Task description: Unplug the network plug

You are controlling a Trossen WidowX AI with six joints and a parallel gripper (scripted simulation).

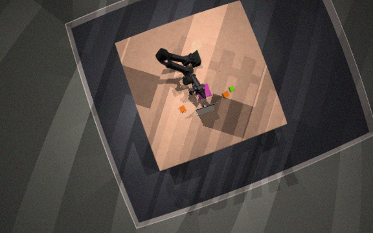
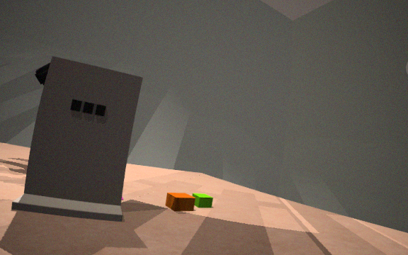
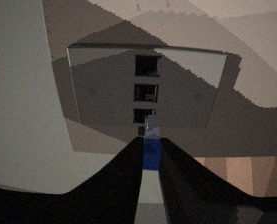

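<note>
Now: the magenta marked square 8 cm behind my gripper tip, 4 cm to the left of it and 17 cm below it. From my gripper tip the other things lie so: grey upright panel: 7 cm ahead, 1 cm to the right, 6 cm below; then green block: 1 cm behind, 29 cm to the left, 16 cm below; then blue network plug: right at my gripper tip.
</note>
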